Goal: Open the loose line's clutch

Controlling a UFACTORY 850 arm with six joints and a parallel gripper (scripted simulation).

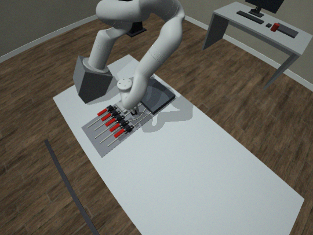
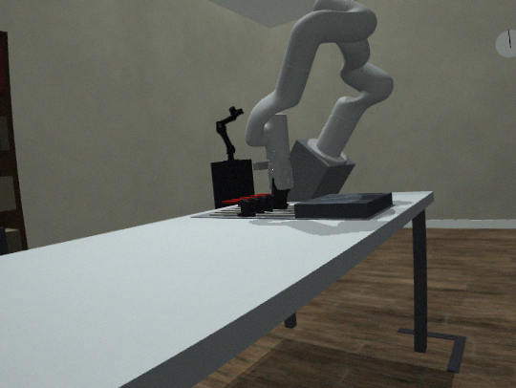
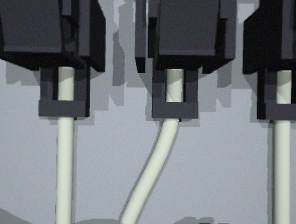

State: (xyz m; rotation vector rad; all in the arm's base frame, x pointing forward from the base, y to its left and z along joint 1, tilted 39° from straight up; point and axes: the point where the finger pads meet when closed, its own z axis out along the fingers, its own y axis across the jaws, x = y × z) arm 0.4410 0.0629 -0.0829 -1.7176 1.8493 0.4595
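My gripper is now 4 cm past the grey baseplate, 25 cm to the left of it and 3 cm above it.
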